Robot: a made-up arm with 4 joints.
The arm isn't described. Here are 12 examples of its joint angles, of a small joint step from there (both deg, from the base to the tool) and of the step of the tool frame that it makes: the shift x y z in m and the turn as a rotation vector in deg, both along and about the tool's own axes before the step.
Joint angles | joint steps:
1: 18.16 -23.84 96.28 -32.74 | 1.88 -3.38 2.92 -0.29
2: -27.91 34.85 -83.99 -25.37 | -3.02 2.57 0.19 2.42
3: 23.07 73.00 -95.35 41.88 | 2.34 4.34 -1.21 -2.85
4: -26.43 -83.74 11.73 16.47 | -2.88 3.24 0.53 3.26
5: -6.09 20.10 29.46 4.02 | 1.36 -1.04 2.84 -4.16
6: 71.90 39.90 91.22 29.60 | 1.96 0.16 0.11 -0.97
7: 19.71 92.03 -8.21 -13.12 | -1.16 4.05 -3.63 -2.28
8: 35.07 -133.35 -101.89 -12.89 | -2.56 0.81 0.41 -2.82
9: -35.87 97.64 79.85 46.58 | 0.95 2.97 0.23 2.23
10: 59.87 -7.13 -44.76 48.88 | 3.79 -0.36 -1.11 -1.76
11: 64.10 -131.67 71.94 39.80 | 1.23 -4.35 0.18 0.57
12: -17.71 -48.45 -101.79 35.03 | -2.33 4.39 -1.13 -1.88
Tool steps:
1: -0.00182 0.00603 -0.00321 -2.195 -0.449 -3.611
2: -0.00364 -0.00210 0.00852 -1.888 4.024 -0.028
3: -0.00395 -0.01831 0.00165 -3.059 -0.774 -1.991
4: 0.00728 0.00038 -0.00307 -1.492 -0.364 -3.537
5: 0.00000 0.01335 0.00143 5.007 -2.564 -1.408
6: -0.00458 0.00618 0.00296 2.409 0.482 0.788
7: 0.00525 -0.01671 0.00383 -0.420 -2.072 6.930
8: -0.00005 0.00644 -0.00472 1.713 -3.534 -0.845
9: -0.00019 0.00627 0.00267 0.833 -0.116 1.289
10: 0.01606 0.00293 0.00349 1.806 -4.912 0.811
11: -0.00046 -0.00638 -0.00477 -2.860 1.747 -2.908
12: -0.01269 -0.01088 0.00340 -1.880 1.182 0.306
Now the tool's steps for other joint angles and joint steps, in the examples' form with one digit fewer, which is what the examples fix.
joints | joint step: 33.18 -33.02 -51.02 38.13 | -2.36 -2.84 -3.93 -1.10
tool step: -0.0134 -0.0037 -0.0032 0.34 1.84 4.02
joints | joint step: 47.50 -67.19 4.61 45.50 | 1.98 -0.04 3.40 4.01
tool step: -0.0008 0.0095 0.0027 -0.77 2.80 -1.90
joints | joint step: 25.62 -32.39 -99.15 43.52 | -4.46 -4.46 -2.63 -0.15
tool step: -0.0138 0.0217 0.0010 4.82 1.42 4.84
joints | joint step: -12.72 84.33 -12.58 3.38 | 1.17 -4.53 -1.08 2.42
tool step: -0.0088 0.0044 0.0003 -0.04 4.56 -1.87
